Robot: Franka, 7 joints.
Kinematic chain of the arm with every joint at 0, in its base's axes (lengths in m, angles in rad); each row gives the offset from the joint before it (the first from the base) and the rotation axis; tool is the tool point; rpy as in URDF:
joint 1: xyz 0 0 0.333 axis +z
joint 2: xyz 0 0 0 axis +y
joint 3: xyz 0 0 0.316 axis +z
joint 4: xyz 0.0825 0 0 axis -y
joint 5: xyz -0.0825 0 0.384 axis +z
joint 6: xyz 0 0 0 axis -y
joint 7: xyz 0.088 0 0 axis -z
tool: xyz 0 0 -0.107 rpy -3.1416 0 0
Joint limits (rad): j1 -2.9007..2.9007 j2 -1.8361..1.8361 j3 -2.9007..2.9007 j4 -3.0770..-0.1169 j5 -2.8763..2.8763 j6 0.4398..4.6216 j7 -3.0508..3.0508
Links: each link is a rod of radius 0.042 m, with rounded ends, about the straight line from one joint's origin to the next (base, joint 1, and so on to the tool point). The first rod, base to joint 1, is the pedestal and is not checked.
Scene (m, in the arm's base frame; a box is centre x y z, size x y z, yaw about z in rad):
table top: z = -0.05
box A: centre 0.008 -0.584 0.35 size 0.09 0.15 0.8 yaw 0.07
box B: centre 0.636 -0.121 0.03 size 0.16 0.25 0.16 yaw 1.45
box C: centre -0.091 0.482 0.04 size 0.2 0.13 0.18 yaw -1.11
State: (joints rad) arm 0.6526 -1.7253 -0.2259 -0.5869 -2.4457 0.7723 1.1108
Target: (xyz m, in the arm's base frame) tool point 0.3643 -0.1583 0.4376
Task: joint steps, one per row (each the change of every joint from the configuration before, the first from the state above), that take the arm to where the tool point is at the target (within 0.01 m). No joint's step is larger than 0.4 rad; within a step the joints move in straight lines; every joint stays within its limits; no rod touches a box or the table.
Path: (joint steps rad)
1: 0.0731 -0.0120 0.1230 -0.3557 -0.0157 0.1755 -0.0033
2: 0.0731 -0.0120 0.1230 -0.3558 -0.0157 0.1755 -0.0033
3: 0.0730 -0.0121 0.1230 -0.3557 -0.0157 0.1754 -0.0033
4: 0.0731 -0.0120 0.1230 -0.3557 -0.0157 0.1755 -0.0033
5: 0.0731 -0.0120 0.1230 -0.3557 -0.0156 0.1755 -0.0034
6: 0.0731 -0.0120 0.1230 -0.3558 -0.0157 0.1755 -0.0033
7: 0.0730 -0.0120 0.1230 -0.3557 -0.0157 0.1755 -0.0033
8: 0.0689 0.0306 -0.3918 0.1475 0.2152 -0.3359 0.0058
9: 0.0688 0.0306 -0.3919 0.1475 0.2152 -0.3359 0.0058
10: 0.0688 0.0306 -0.3919 0.1475 0.2152 -0.3359 0.0058
11: 0.0688 0.0307 -0.3919 0.1475 0.2151 -0.3359 0.0058

